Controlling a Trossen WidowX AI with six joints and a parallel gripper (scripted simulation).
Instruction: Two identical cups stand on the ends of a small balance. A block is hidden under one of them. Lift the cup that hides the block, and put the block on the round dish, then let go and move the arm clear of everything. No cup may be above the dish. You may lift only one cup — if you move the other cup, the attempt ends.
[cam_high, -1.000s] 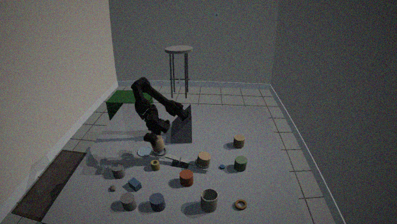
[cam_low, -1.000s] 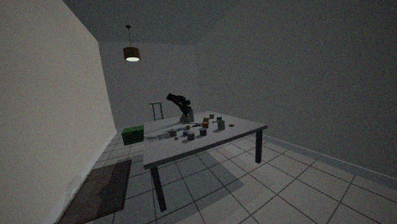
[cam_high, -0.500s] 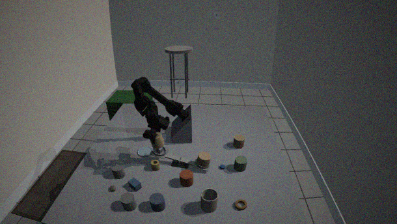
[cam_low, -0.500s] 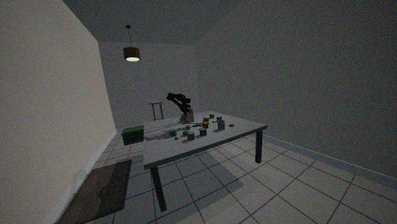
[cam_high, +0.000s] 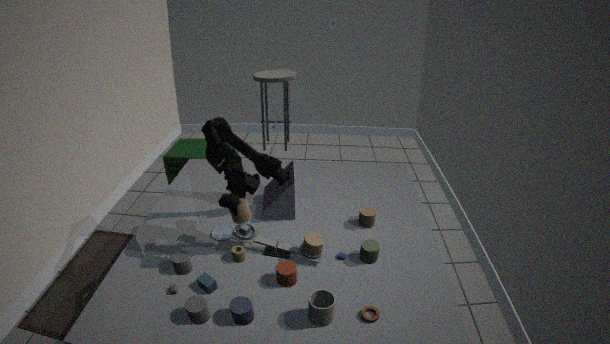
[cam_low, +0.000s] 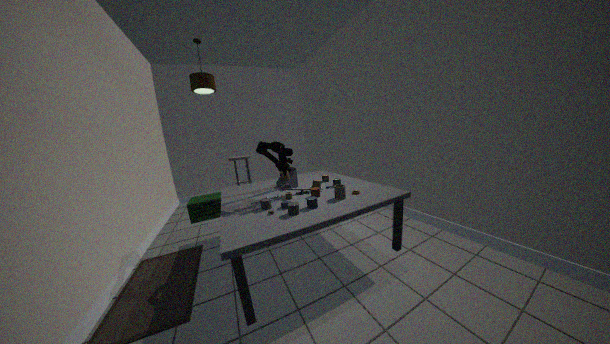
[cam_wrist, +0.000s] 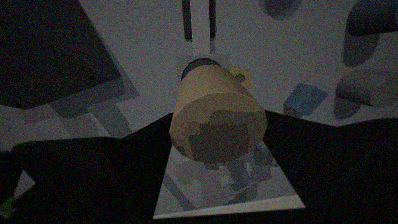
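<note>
Right now the small grey block is 9 cm below my gripper tip and 1 cm to the left of it. Round my gripper tip: tan cup (2 cm to the right); pale round dish (18 cm below, 10 cm to the right, 8 cm behind); yellow spool (16 cm below, 7 cm ahead, 1 cm to the right).
</note>
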